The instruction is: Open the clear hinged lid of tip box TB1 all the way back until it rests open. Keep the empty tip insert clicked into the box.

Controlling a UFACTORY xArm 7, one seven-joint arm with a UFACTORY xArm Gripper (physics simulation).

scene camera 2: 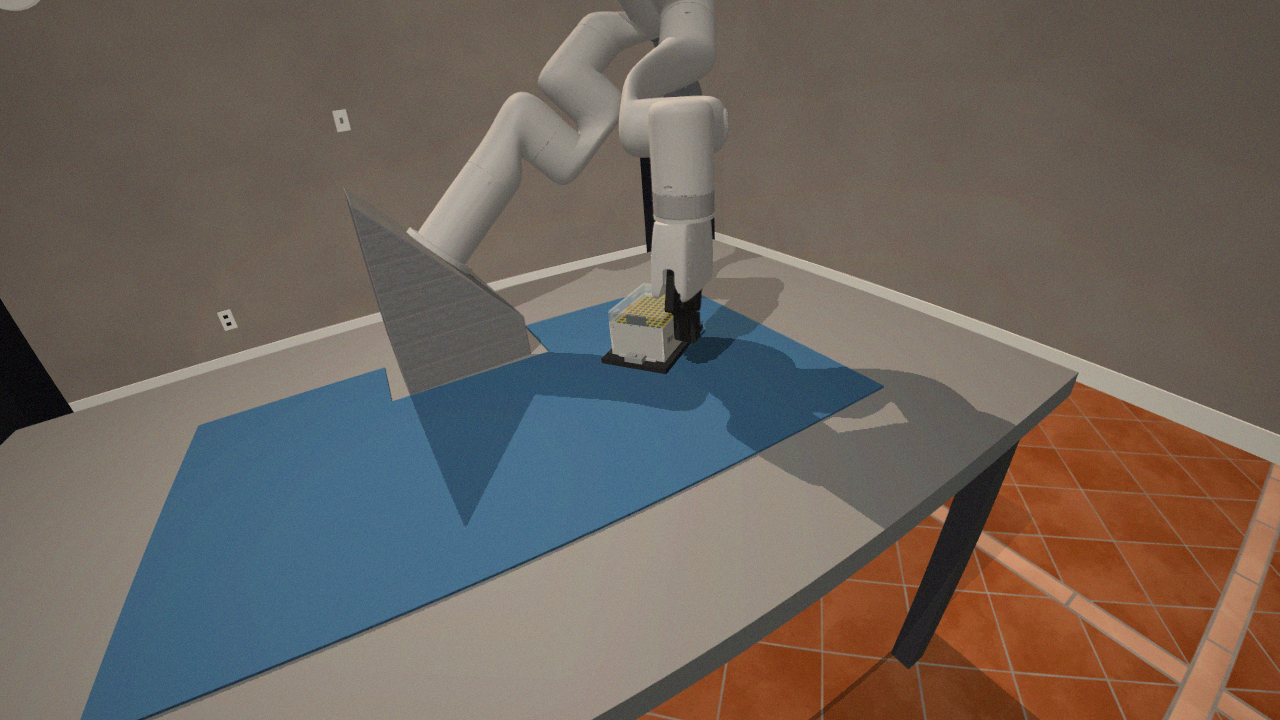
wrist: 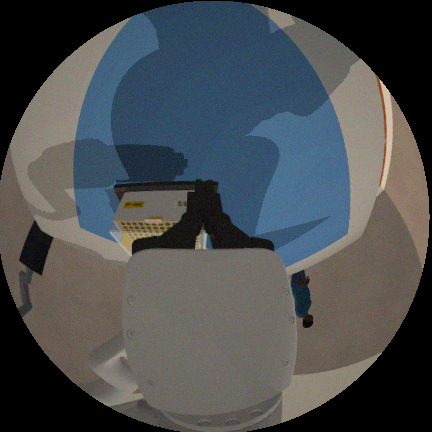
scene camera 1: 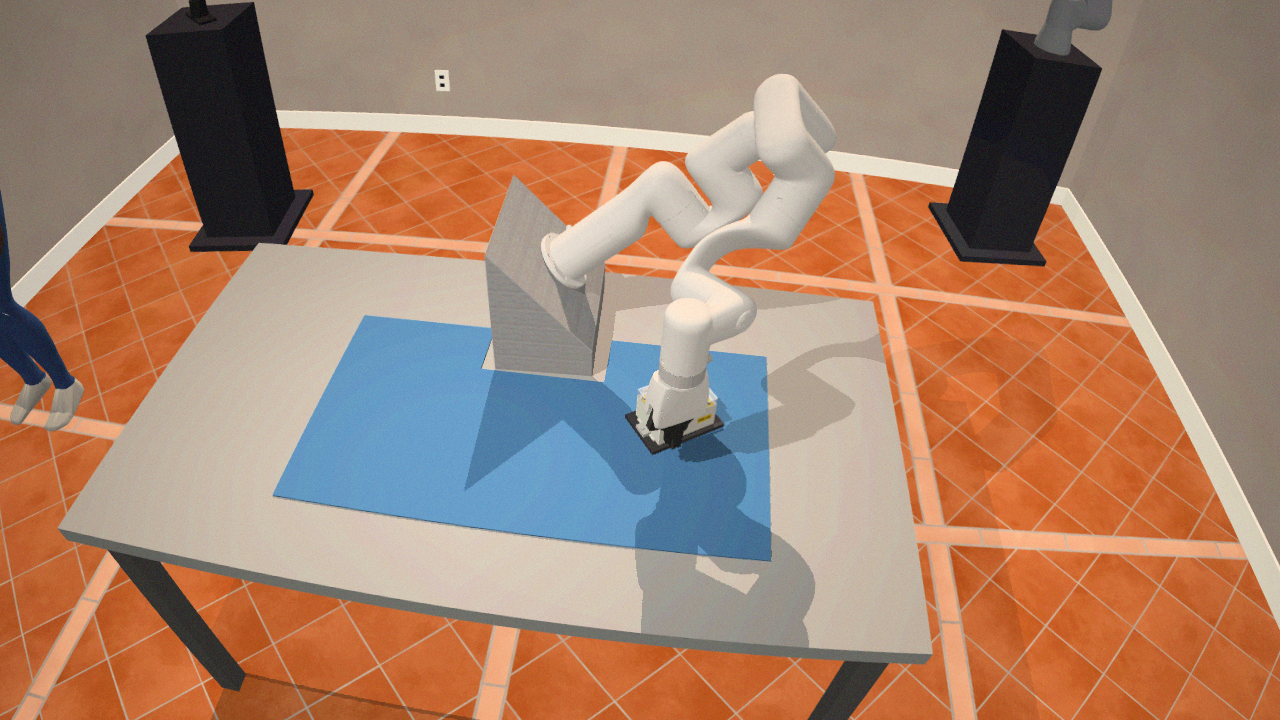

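Where they show: gripper, between the fingertips: (scene camera 2: 687, 339) (wrist: 202, 190) (scene camera 1: 672, 442); arm's base, origin of its link: (scene camera 2: 438, 253) (scene camera 1: 562, 261).
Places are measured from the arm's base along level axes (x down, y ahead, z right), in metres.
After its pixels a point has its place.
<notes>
The white tip box TB1 (scene camera 1: 704, 417) @(x 0.112, y 0.321, z -0.270 m) (scene camera 2: 640, 342) @(x 0.115, y 0.331, z -0.168 m) (wrist: 165, 201) @(x 0.119, y 0.341, z -0.230 m) stands upright in a black base (scene camera 2: 626, 362) @(x 0.141, y 0.324, z -0.145 m) (wrist: 150, 186) @(x 0.141, y 0.336, z -0.254 m). Its yellow perforated insert (scene camera 2: 646, 309) @(x 0.092, y 0.286, z -0.217 m) (wrist: 150, 229) @(x 0.092, y 0.309, z -0.238 m) sits level in the box top. The clear lid (scene camera 2: 628, 300) @(x 0.072, y 0.277, z -0.191 m) (wrist: 118, 239) @(x 0.072, y 0.295, z -0.277 m) is up off the insert, its panel showing along the far-left side in scene camera 2; its exact angle is unclear. My gripper (scene camera 1: 674, 439) @(x 0.102, y 0.391, z -0.204 m) (scene camera 2: 688, 332) @(x 0.102, y 0.391, z -0.204 m) (wrist: 202, 190) @(x 0.102, y 0.391, z -0.204 m) is shut and empty. It points down beside the box's end wall, tips low near the base; whether it touches is hidden.
The box stands on a blue mat (scene camera 1: 402, 429) @(x 0.149, y 0.327, z 0.293 m) (scene camera 2: 340, 501) @(x 0.149, y 0.339, z 0.263 m) (wrist: 305, 165) @(x 0.149, y 0.481, z -0.076 m) on the grey table (scene camera 1: 223, 358) @(x 0.153, y 0.137, z 0.732 m) (scene camera 2: 501, 644) @(x 0.152, y 0.603, z 0.184 m). The arm's grey wedge mount (scene camera 1: 537, 313) @(x 0.000, y 0.165, z 0.041 m) (scene camera 2: 438, 322) @(x 0.056, y 0.163, z 0.063 m) stands nearby. Black pedestals (scene camera 1: 223, 134) (scene camera 1: 1011, 152) stand beyond the table.
</notes>
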